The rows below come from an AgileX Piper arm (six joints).
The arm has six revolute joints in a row. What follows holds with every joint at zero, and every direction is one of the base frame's. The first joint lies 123 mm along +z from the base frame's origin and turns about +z. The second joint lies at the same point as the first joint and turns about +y. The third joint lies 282.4 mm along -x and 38.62 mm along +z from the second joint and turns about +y. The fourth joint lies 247.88 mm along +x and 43.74 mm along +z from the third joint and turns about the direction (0.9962, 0, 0.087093). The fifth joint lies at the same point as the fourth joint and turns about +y. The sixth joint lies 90.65 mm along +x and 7.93 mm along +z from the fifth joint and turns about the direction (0.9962, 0, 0.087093). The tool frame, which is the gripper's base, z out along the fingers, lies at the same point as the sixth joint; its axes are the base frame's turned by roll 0, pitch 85.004 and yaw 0 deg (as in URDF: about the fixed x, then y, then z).
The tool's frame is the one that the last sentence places.
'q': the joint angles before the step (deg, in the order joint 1, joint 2, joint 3, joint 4, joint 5, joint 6). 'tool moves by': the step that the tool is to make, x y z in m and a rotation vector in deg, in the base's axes. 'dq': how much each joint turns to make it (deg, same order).
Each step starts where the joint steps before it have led.
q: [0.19 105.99 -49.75 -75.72 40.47 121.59]
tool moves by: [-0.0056 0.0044 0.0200 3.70 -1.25 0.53]
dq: [-0.01 -4.62 0.07 7.00 -1.99 -6.44]
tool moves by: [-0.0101 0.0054 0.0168 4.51 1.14 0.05]
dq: [0.01 -4.44 0.02 11.29 -0.34 -10.31]
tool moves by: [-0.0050 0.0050 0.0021 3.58 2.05 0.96]
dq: [-0.01 -1.34 0.08 7.82 -0.54 -7.33]
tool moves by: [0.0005 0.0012 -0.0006 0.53 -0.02 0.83]
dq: [0.01 0.01 0.06 0.61 -0.79 -0.94]
